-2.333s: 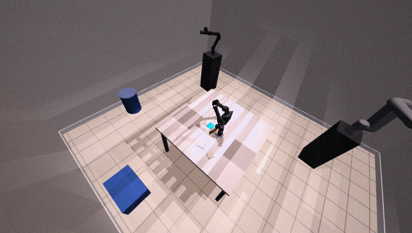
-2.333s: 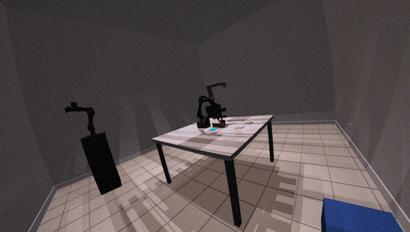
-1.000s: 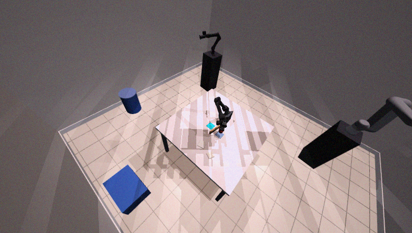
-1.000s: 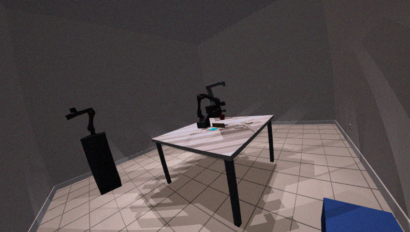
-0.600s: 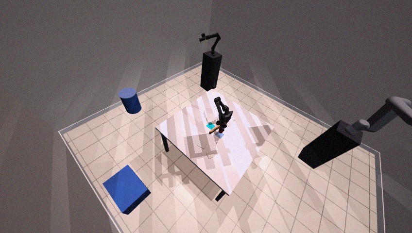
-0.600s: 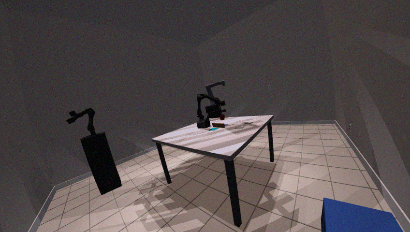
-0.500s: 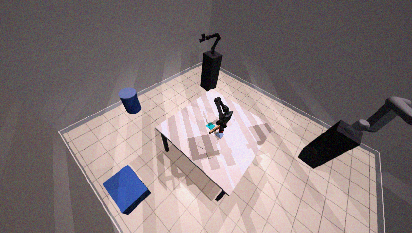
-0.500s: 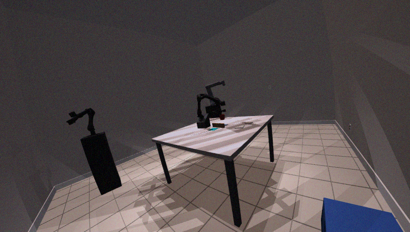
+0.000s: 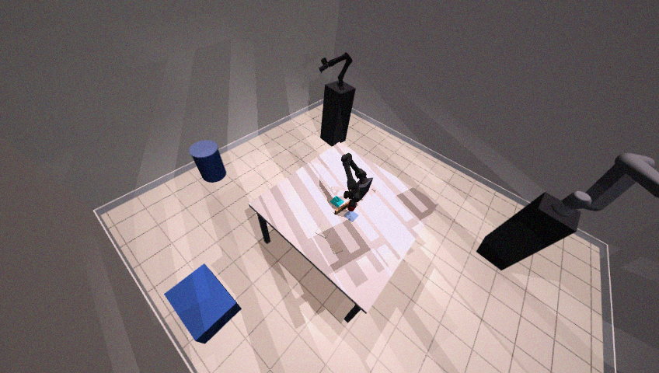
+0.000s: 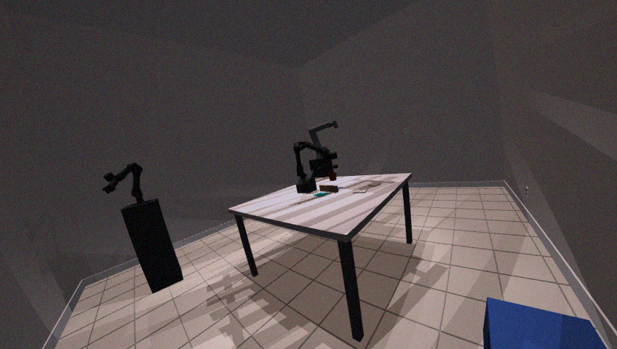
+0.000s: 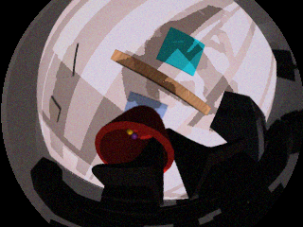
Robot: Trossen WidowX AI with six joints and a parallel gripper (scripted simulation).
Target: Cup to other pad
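My gripper tip is 15 cm to the left of the cyan pad, 13 cm above it and 1 cm short of it. From my gripper tip the other things lie so: brown wooden bar (10 cm below, 6 cm to the right, 2 cm ahead); then red cup (2 cm to the left, 2 cm ahead).
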